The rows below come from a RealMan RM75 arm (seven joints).
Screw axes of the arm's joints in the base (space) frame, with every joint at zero. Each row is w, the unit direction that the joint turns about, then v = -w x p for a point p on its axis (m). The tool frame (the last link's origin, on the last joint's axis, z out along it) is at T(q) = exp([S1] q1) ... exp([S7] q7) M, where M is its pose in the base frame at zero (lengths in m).
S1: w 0 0 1 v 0.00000 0.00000 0.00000
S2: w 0 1 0 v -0.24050 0.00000 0.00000
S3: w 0 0 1 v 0.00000 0.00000 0.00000
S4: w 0 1 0 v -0.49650 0.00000 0.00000
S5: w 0 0 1 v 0.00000 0.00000 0.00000
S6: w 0 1 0 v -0.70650 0.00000 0.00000
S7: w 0 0 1 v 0.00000 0.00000 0.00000
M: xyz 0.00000 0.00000 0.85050 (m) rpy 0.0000 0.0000 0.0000 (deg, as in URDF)
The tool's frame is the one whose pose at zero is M.
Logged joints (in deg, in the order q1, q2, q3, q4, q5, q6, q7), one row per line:
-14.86, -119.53, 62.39, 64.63, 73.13, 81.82, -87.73
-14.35, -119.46, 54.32, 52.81, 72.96, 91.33, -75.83
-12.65, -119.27, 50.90, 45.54, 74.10, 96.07, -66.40
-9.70, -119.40, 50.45, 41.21, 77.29, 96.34, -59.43
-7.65, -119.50, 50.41, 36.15, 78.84, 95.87, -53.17
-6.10, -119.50, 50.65, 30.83, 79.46, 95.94, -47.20
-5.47, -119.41, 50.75, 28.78, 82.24, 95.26, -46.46
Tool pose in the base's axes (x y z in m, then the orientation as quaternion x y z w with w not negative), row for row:
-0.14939, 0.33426, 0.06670, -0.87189, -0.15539, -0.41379, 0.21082
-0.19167, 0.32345, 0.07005, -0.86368, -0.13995, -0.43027, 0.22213
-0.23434, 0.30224, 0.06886, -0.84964, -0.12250, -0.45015, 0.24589
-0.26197, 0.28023, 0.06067, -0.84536, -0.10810, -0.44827, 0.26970
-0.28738, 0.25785, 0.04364, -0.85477, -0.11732, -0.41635, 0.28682
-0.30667, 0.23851, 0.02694, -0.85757, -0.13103, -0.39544, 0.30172
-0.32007, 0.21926, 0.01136, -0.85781, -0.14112, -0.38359, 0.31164
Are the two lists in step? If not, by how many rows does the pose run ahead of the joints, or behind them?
The pose runs 1 row behind the joints: the pose in row i belongs to the joints in row i - 1.
